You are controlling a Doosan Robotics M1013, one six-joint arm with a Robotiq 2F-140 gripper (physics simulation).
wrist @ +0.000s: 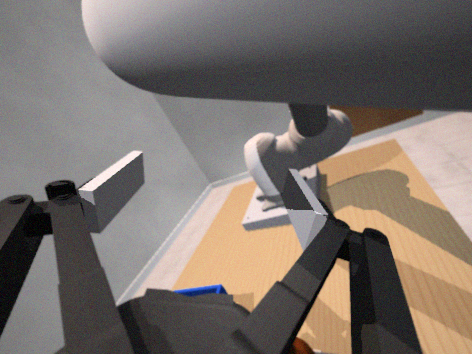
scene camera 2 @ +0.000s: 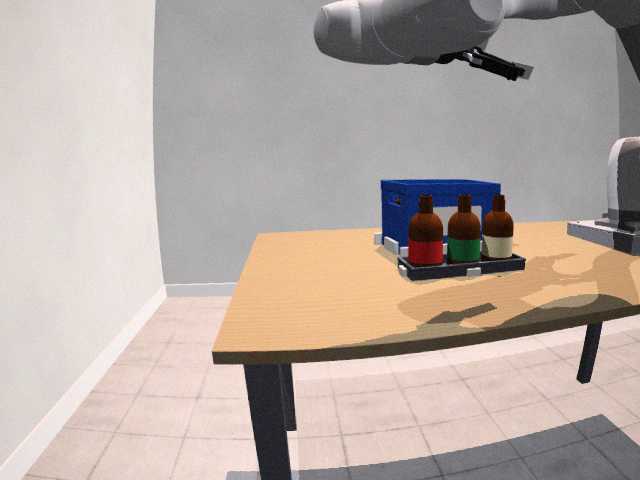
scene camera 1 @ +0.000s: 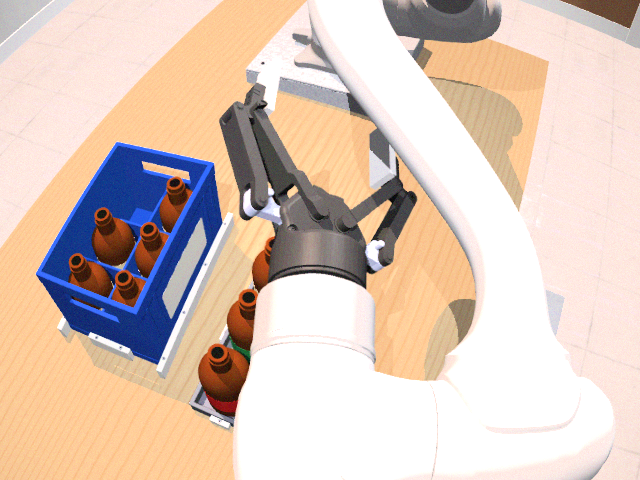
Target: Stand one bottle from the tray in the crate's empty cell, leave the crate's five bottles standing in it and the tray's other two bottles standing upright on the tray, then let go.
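Pixels of known places: gripper, fingertip midpoint: (wrist: 215,175) (scene camera 2: 507,57) (scene camera 1: 327,98); arm's base at its link origin: (scene camera 2: 630,226).
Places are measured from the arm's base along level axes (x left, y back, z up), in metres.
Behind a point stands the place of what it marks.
Observation:
The blue crate (scene camera 1: 139,335) @(x 0.011, y -0.776, z 0.047 m) (scene camera 2: 444,195) @(x 0.013, y -0.674, z 0.095 m) (wrist: 200,290) @(x -0.066, y -0.518, z 0.121 m) holds five upright brown bottles; its far-left cell in scene camera 1 is empty. Three bottles stand upright on the dark tray (scene camera 2: 444,271) @(x 0.199, y -0.738, z -0.038 m): red-labelled (scene camera 1: 222,374) @(x 0.156, y -0.777, z 0.072 m) (scene camera 2: 425,232) @(x 0.182, y -0.775, z 0.039 m), green-labelled (scene camera 1: 241,320) @(x 0.140, y -0.693, z 0.071 m) (scene camera 2: 464,232) @(x 0.179, y -0.688, z 0.035 m) and cream-labelled (scene camera 1: 262,266) @(x 0.125, y -0.603, z 0.069 m) (scene camera 2: 498,232) @(x 0.171, y -0.601, z 0.031 m). The arm partly hides them in scene camera 1. My gripper (scene camera 1: 325,125) @(x 0.207, y -0.587, z 0.402 m) (wrist: 215,175) @(x 0.207, y -0.587, z 0.402 m) is open and empty. It is high above the table, tilted with its fingers toward the arm's base. In scene camera 2 it shows side-on, well above the crate and tray.
The arm's base plate (scene camera 1: 310,85) @(x -0.026, y -0.132, z -0.012 m) (scene camera 2: 594,232) @(x -0.032, y -0.132, z -0.021 m) (wrist: 265,218) @(x -0.062, y -0.132, z -0.007 m) stands at one end of the wooden table (scene camera 1: 46,413) @(x -0.109, y -0.955, z -0.052 m) (scene camera 2: 310,310) @(x 0.331, y -1.007, z -0.052 m). White rails (scene camera 1: 196,294) @(x 0.021, y -0.644, z -0.027 m) and clips border the crate. The tray is close beside the crate. My arm hangs over the tray side in scene camera 1.

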